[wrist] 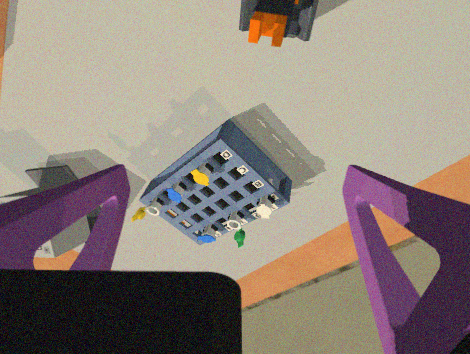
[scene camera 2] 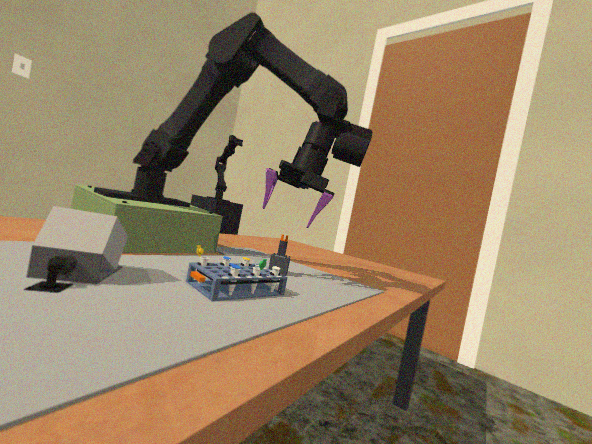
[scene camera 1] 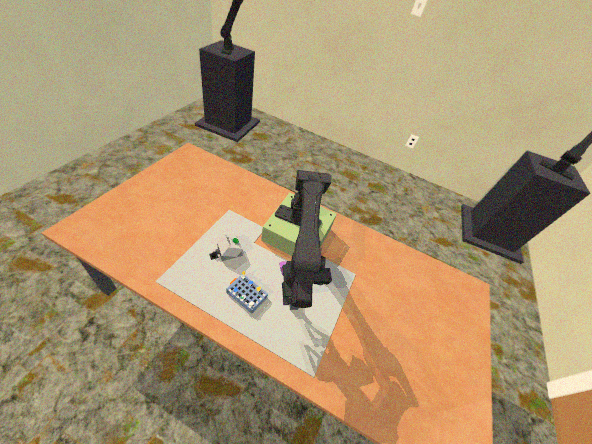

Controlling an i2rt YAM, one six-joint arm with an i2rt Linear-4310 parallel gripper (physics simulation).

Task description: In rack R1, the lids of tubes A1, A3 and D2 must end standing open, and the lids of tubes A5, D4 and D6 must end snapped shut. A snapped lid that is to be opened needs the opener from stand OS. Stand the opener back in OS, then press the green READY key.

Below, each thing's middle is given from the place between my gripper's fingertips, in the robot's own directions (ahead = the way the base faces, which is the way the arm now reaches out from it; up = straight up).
I see the grey box with green button (scene camera 2: 79, 246) 29 cm to the right of my hand, 11 cm behind it and 8 cm below it.
